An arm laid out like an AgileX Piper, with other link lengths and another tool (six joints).
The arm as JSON. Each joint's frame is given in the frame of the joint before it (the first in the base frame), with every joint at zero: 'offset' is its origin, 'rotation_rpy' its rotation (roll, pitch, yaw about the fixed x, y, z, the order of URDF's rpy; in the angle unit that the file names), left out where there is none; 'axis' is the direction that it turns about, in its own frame. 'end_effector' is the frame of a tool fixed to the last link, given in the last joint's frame.
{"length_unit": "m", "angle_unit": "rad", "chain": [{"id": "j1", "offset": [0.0, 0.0, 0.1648], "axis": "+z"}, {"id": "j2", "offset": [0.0, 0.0, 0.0], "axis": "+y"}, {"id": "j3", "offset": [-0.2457, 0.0, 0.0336], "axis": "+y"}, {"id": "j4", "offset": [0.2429, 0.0, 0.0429], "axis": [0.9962, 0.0, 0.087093]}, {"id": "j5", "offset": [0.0, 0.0, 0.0], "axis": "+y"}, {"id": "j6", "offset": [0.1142, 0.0, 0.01], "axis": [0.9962, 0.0, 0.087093]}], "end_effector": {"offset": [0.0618, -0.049, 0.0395], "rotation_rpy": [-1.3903, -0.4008, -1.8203]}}
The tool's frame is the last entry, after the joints.
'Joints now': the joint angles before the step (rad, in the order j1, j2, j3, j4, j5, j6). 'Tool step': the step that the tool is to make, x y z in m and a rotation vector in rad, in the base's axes. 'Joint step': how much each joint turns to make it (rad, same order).
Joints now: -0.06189 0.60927 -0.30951 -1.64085 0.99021 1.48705
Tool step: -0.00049 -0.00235 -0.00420 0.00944 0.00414 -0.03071
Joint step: -0.00003 0.03536 0.00000 -0.00222 0.02989 0.03386
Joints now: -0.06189 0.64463 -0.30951 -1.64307 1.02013 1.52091
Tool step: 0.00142 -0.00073 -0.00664 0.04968 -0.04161 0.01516
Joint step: -0.00003 0.00004 0.00000 0.02151 -0.02511 0.04744
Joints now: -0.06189 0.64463 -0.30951 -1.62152 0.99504 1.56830
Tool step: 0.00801 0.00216 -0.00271 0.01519 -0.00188 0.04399
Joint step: 0.00002 0.00170 0.00001 0.00058 -0.04619 0.00602
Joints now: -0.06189 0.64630 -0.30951 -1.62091 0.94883 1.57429
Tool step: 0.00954 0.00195 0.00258 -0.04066 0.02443 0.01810
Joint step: -0.00002 0.04258 -0.00001 -0.06062 -0.00451 0.02603
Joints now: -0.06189 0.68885 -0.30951 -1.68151 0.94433 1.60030
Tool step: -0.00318 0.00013 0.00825 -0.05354 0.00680 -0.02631
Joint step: 0.00005 0.00892 0.00000 -0.04380 0.04131 -0.00002
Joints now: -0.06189 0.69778 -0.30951 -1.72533 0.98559 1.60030
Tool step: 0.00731 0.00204 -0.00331 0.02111 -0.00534 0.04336
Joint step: -0.00003 -0.00004 0.00001 -0.00031 -0.04660 0.01378
